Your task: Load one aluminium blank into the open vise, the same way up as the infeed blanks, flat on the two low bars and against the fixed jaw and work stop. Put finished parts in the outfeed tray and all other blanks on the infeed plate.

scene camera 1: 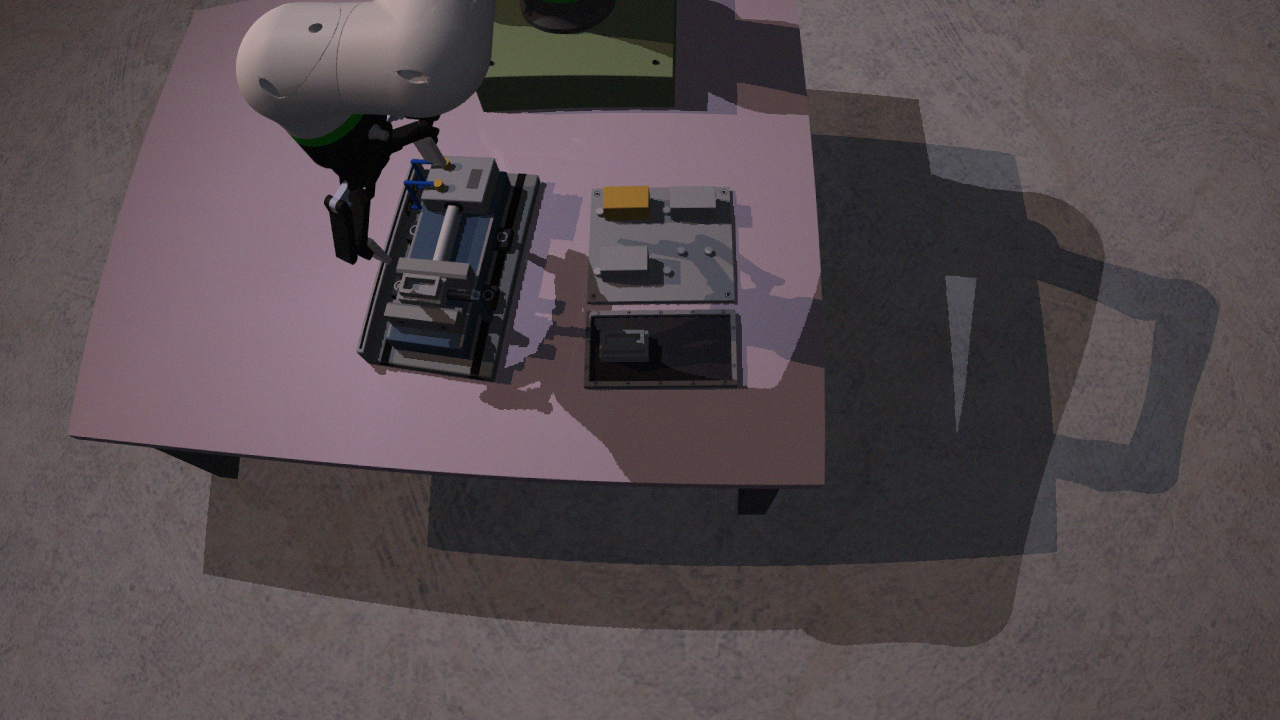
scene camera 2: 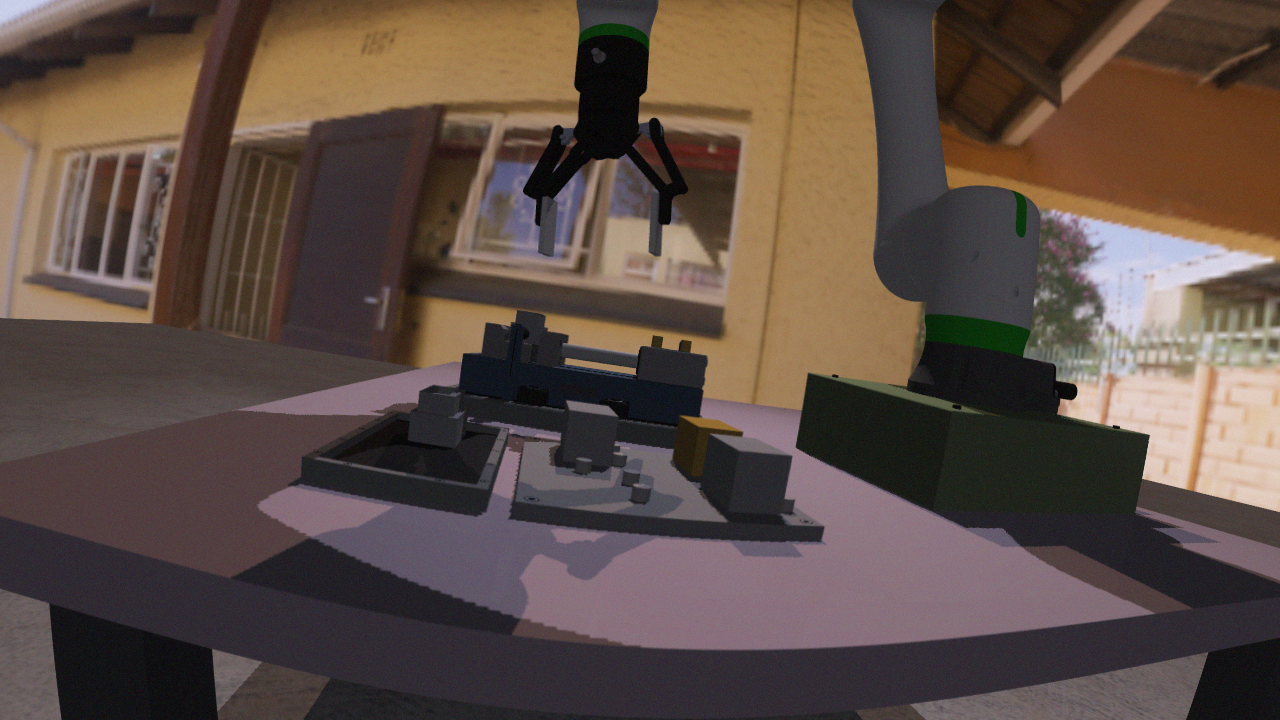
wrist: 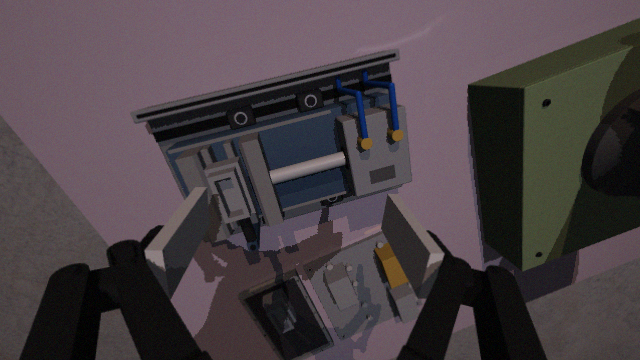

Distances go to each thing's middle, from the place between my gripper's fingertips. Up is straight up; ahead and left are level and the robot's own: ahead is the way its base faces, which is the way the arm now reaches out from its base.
Now: hand 120 mm past the brass blank (scene camera 2: 692, 434), 240 mm to the right of it and 170 mm above it. Also, from my hand: outfeed tray (scene camera 2: 384, 462) (70 mm ahead, 310 mm to the left, 190 mm below).
